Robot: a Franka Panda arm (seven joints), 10 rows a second.
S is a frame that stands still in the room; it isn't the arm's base.
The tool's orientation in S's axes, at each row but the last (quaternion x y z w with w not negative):
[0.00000 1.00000 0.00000 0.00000]
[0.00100 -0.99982 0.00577 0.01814]
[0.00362 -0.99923 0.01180 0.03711]
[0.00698 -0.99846 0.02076 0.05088]
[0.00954 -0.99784 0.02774 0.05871]
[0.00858 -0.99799 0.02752 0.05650]
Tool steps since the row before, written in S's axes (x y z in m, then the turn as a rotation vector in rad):
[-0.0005 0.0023 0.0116 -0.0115 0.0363 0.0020]
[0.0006 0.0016 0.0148 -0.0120 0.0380 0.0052]
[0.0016 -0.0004 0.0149 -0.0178 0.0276 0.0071]
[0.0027 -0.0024 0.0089 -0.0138 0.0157 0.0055]
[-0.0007 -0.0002 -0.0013 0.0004 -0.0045 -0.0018]
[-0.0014 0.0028 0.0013 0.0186 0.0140 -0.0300]
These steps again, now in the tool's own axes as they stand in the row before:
[0.0005 0.0023 -0.0116 0.0115 0.0363 -0.0020]
[-0.0001 0.0014 -0.0148 0.0121 0.0380 -0.0052]
[-0.0005 -0.0008 -0.0150 0.0181 0.0276 -0.0064]
[-0.0018 -0.0028 -0.0090 0.0141 0.0157 -0.0047]
[0.0005 -0.0001 0.0014 -0.0005 -0.0044 0.0020]
[0.0015 0.0028 -0.0013 -0.0221 0.0152 0.0269]

